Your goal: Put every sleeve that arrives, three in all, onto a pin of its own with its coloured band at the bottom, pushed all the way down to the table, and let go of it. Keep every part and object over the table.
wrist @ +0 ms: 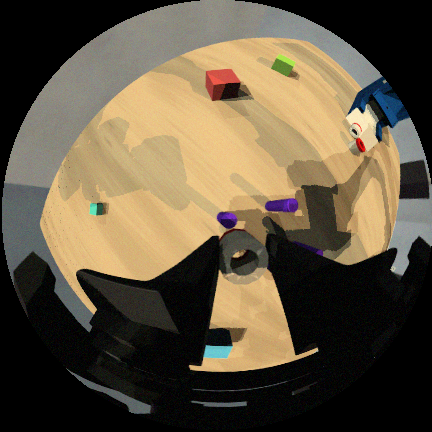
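My gripper (242, 241) is shut on a grey sleeve (229, 252), seen almost end-on with its open bore towards the camera. A dark red band edge (239, 231) shows at the sleeve's far end. Beyond the fingertips are purple pins: one (227, 219) just past the sleeve and seen nearly end-on, one (282, 205) to its right, and one (308, 248) partly hidden by the right finger. At the right edge, a pale sleeve (355, 130) with a red rim and a red-ended sleeve (361, 145) are at a white block. How far the held sleeve is from the pins is unclear.
A blue structure (392, 106) adjoins the white block (369, 125) on the right. A red block (222, 84) and a green block (283, 65) are at the top. A teal cube (96, 209) is at left, and a cyan block (218, 351) is below. Shadows cross the wooden table (150, 110).
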